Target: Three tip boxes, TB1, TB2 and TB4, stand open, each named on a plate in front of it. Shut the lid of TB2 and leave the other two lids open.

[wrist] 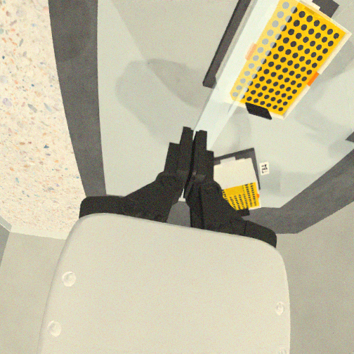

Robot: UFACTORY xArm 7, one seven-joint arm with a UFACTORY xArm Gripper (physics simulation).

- yellow rack: 305, 41
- yellow rack: 241, 197
